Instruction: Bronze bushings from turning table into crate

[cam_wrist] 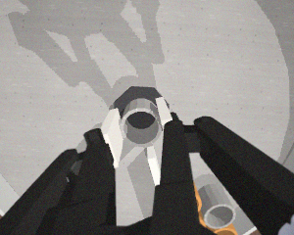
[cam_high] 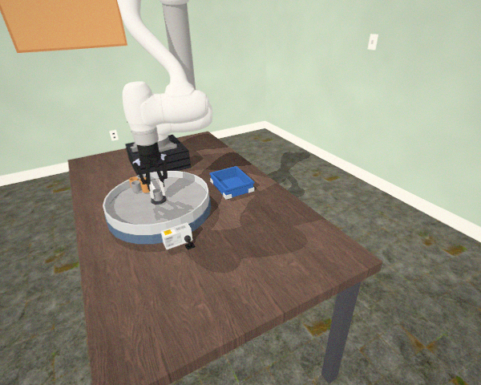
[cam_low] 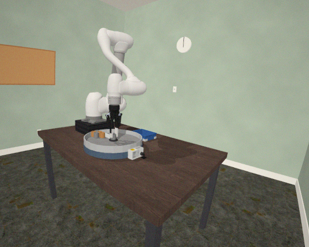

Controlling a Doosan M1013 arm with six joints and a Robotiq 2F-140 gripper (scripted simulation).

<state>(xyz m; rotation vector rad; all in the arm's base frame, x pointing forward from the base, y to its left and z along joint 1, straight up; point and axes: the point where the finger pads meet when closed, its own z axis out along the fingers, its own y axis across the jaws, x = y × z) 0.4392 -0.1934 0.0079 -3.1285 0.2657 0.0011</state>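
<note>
The turning table lies 60 mm below my hand and 10 mm behind it. The rest, counted from my hand: blue crate: 360 mm to the left, 90 mm below, 30 mm ahead.
</note>
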